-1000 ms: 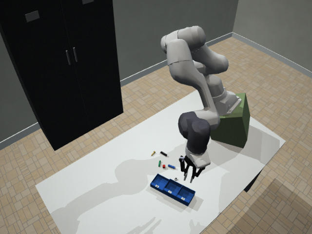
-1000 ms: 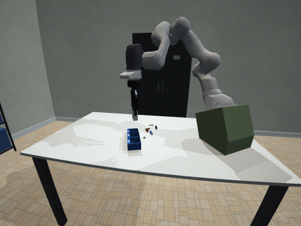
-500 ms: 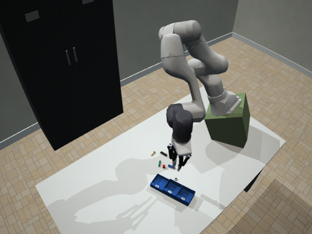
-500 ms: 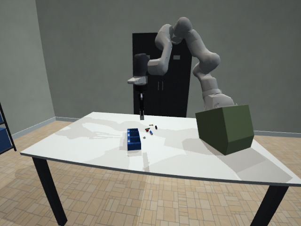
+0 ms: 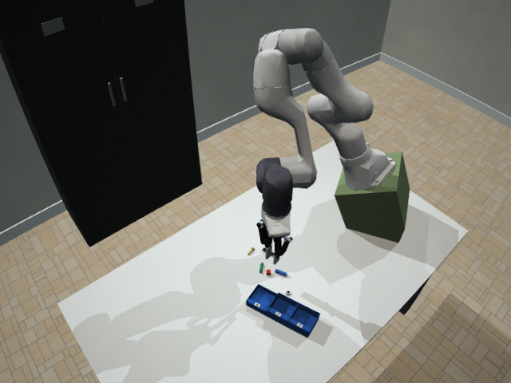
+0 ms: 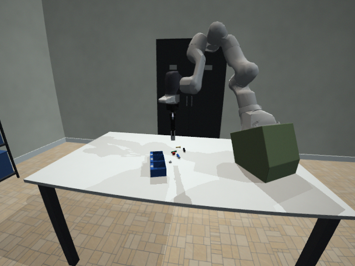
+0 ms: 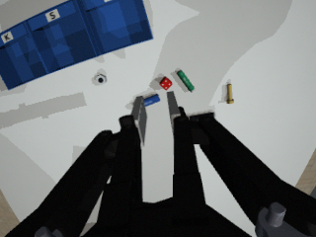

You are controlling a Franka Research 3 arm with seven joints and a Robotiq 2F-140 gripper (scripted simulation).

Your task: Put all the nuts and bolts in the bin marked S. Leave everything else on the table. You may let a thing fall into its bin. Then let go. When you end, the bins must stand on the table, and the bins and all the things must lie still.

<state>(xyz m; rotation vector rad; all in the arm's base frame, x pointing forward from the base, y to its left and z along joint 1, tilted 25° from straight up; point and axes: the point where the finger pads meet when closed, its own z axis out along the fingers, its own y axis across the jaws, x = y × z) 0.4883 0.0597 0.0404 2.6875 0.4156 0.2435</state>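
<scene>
Now: the bolt 140 mm to the right of my hand, 140 mm below it and 10 mm behind it. Also, from my hand: green piece (150 mm below, 50 mm to the right); then blue piece (140 mm below, 40 mm behind, 10 mm to the left); then red piece (140 mm below, 20 mm to the right).
</scene>
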